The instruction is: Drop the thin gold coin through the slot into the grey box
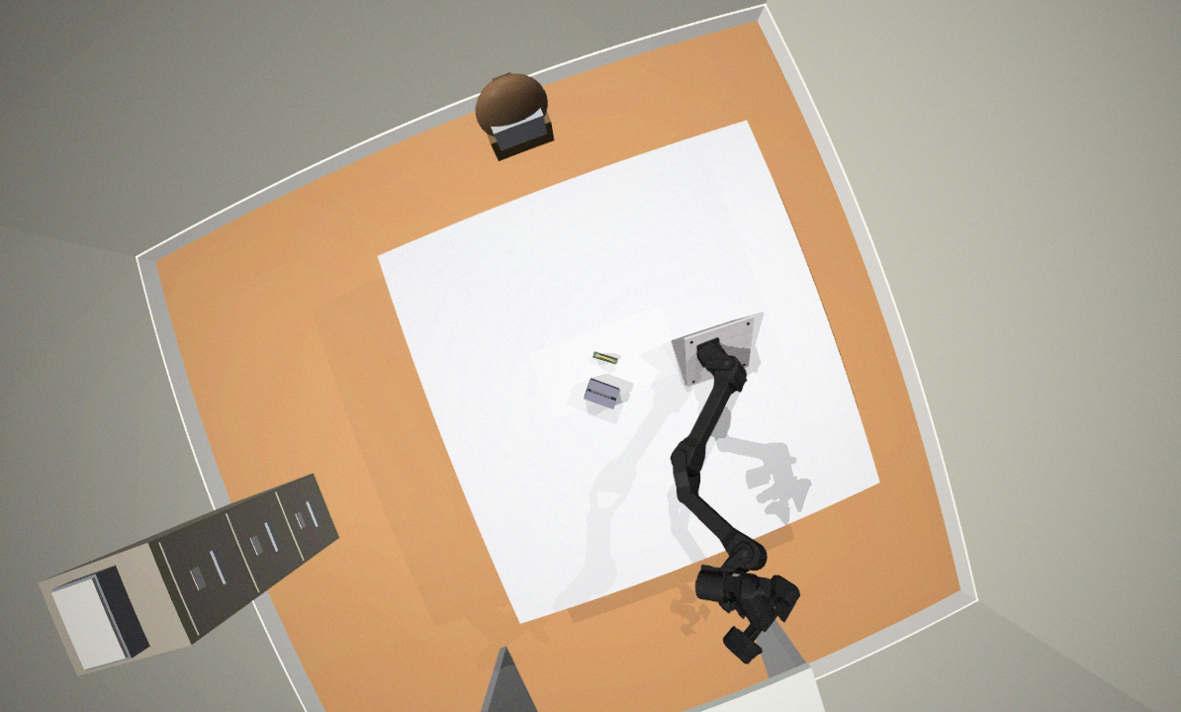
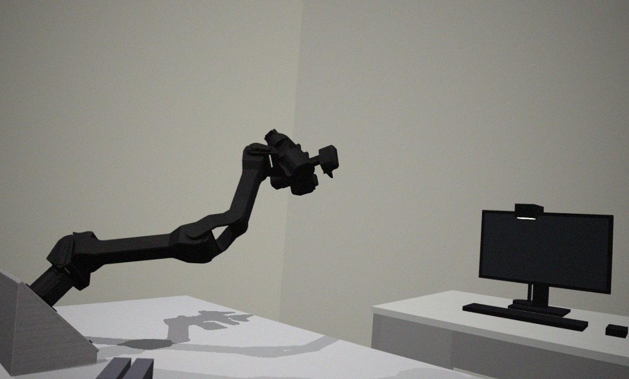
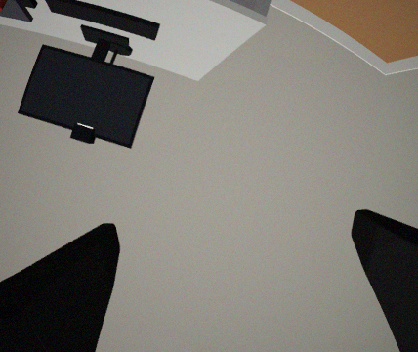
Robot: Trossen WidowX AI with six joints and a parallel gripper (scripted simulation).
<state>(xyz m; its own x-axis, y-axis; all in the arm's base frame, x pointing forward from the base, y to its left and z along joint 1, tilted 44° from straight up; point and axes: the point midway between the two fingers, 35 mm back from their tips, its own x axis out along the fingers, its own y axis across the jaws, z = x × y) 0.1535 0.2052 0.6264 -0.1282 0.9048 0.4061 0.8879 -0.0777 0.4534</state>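
Right now the gold coin is 110 mm ahead of my gripper tip, 690 mm to the right of it and 380 mm below it.
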